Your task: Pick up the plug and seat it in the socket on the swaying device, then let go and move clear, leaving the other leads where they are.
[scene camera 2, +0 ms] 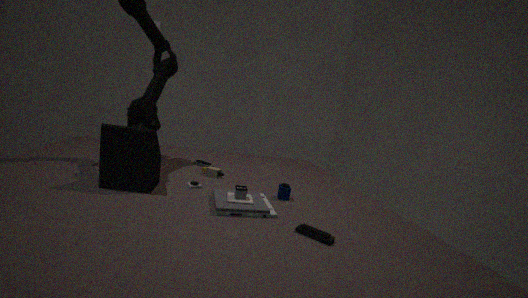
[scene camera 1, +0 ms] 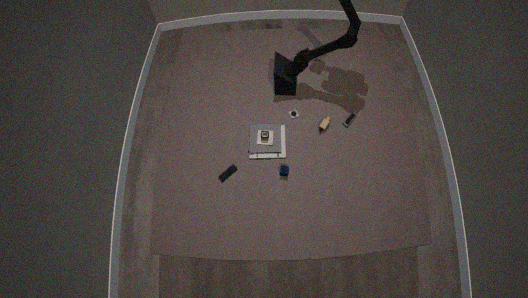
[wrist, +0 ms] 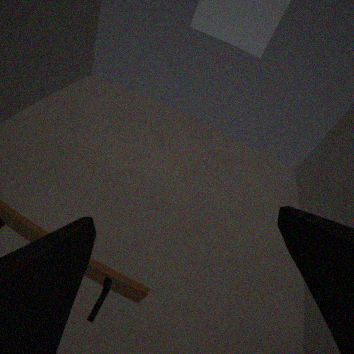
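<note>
The device, a grey plate (scene camera 1: 255, 147) (scene camera 2: 222, 204) on a white base, lies on the floor covering. A small upright square socket (scene camera 1: 265, 134) (scene camera 2: 241, 192) stands on a white pad on top of it. Which piece is the plug I cannot tell for certain. The candidates are a cream piece with a yellow end (scene camera 1: 325, 124) (scene camera 2: 213, 172), a blue block with a dark top (scene camera 1: 284, 170) (scene camera 2: 284, 192), a black bar (scene camera 1: 228, 173) (scene camera 2: 315, 234) and a slim dark-and-grey piece (scene camera 1: 349, 120) (scene camera 2: 203, 163). My gripper (wrist: 186, 221) is open and empty, raised high, away from them.
A small white piece with a round dark top (scene camera 1: 293, 114) (scene camera 2: 194, 184) lies between the arm's black base (scene camera 1: 285, 80) (scene camera 2: 129, 159) and the device. In the wrist view, a wooden bar with dark hooks (wrist: 120, 285) shows beyond the left finger. A pale rim (scene camera 1: 120, 170) borders the floor.
</note>
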